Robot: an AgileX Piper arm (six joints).
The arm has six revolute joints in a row. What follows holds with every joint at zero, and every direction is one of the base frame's.
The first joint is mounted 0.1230 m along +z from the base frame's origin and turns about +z.
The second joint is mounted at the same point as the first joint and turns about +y.
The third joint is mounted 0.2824 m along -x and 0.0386 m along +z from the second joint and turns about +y.
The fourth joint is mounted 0.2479 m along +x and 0.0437 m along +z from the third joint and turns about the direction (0.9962, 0, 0.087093).
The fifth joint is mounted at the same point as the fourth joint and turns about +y.
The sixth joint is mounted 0.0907 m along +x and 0.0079 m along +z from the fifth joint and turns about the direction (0.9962, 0, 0.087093).
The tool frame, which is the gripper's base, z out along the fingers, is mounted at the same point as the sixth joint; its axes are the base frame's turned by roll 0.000, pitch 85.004 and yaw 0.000 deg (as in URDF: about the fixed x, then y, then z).
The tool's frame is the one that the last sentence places.
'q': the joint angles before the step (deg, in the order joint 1, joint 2, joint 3, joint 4, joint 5, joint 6). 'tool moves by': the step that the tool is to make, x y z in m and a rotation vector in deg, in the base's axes. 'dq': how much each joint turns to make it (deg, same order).
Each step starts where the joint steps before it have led.
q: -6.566, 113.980, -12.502, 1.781, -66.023, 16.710
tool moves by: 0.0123, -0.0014, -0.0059, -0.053, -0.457, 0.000
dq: 0.006, 2.397, -2.854, 0.006, -0.003, 0.000
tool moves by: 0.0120, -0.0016, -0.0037, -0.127, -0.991, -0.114
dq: -0.017, 1.765, -2.707, 0.098, -0.057, -0.002
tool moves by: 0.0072, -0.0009, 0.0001, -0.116, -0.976, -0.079
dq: 0.014, 0.446, -1.521, 0.093, 0.092, 0.001
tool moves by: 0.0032, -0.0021, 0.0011, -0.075, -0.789, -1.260
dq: 0.013, 0.026, -0.667, 1.223, -0.148, 0.114
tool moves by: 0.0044, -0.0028, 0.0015, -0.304, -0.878, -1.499
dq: -0.005, -0.013, -0.954, 1.560, 0.051, -0.142
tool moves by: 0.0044, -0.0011, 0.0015, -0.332, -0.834, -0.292
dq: -0.004, -0.008, -0.896, 0.397, 0.018, -0.248
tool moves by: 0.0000, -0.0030, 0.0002, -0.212, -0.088, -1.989
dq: -0.002, 0.008, -0.133, 2.059, -0.004, -0.165
